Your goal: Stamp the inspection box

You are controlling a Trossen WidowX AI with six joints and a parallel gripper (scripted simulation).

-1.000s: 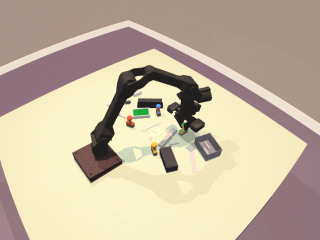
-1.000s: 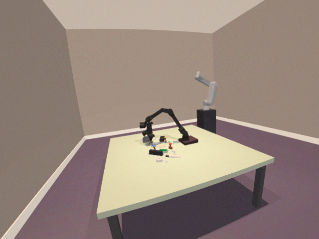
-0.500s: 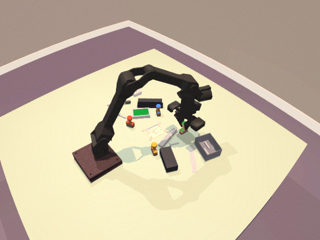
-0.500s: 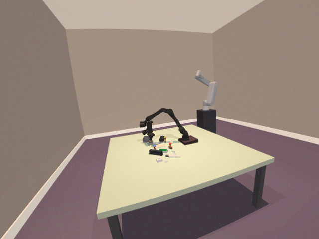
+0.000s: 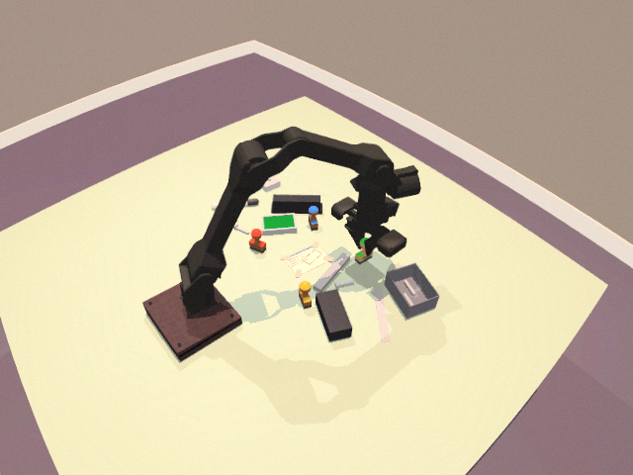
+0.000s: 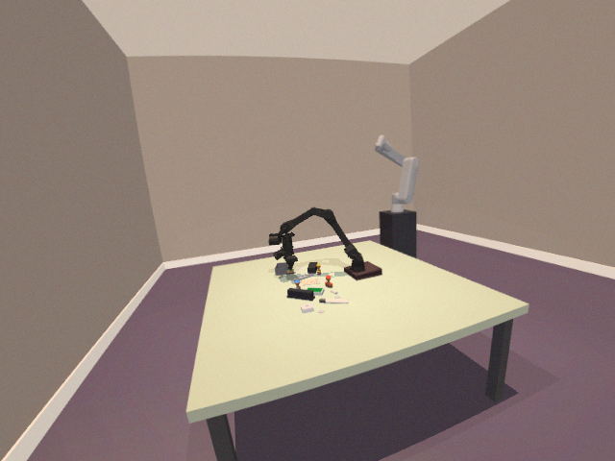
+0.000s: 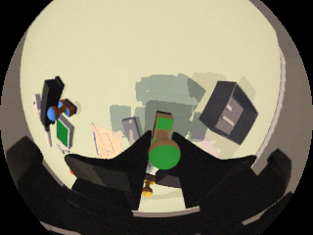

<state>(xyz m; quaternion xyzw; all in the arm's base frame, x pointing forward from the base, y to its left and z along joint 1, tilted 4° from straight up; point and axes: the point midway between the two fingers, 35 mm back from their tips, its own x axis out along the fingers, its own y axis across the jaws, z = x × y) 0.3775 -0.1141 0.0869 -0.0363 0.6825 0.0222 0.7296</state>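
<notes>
My gripper tip is 8 cm past the green ink pad, 24 cm to the right of it and 5 cm above it. From my gripper tip the other things lie so: grey bar (7 cm behind, 3 cm to the left, 5 cm below); green-knobbed PASS stamp (right at my gripper tip); grey tray (3 cm ahead, 13 cm to the right, 4 cm below).
</notes>
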